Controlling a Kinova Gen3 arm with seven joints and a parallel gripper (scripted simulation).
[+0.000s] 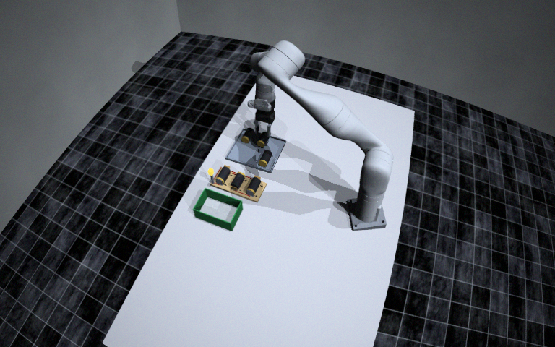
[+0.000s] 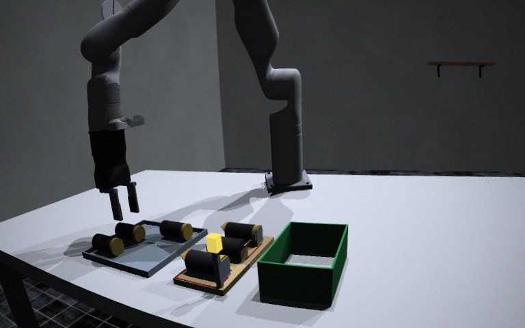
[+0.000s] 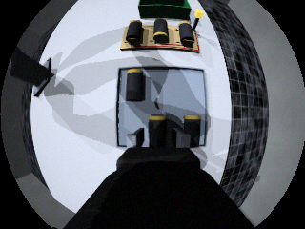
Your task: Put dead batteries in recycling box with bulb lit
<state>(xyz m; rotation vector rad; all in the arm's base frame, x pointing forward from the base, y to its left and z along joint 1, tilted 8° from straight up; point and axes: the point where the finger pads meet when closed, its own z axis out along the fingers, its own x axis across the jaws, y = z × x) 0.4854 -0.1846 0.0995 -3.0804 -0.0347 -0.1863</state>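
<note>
Right now the grey tray is 70 mm below my hand, 50 mm to the left of it and 10 mm ahead of it. Also, from my hand: green recycling box 380 mm to the left, 60 mm below, 10 mm ahead.
</note>
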